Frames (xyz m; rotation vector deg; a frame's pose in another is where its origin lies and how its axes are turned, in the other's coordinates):
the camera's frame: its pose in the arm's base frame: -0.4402 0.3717 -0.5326 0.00 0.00 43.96
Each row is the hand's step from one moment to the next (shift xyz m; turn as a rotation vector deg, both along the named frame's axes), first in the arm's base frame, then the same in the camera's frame.
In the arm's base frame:
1: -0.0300 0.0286 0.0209 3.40 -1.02 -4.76
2: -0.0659 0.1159 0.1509 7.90 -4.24 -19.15
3: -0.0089 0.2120 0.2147 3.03 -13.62 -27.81
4: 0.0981 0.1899 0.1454 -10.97 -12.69 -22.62
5: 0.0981 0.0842 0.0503 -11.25 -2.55 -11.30
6: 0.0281 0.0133 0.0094 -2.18 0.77 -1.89
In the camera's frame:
1: -0.0017 0.0414 0.0209 1.74 -3.09 -4.76
2: 0.0330 0.1292 0.1509 2.74 -8.54 -19.15
3: 0.1408 0.1588 0.2147 -7.27 -11.91 -27.81
4: 0.2024 0.0686 0.1454 -16.71 -1.52 -22.62
5: 0.1291 -0.0075 0.0503 -9.87 5.97 -11.30
6: 0.0295 -0.0099 0.0094 -1.03 2.07 -1.89

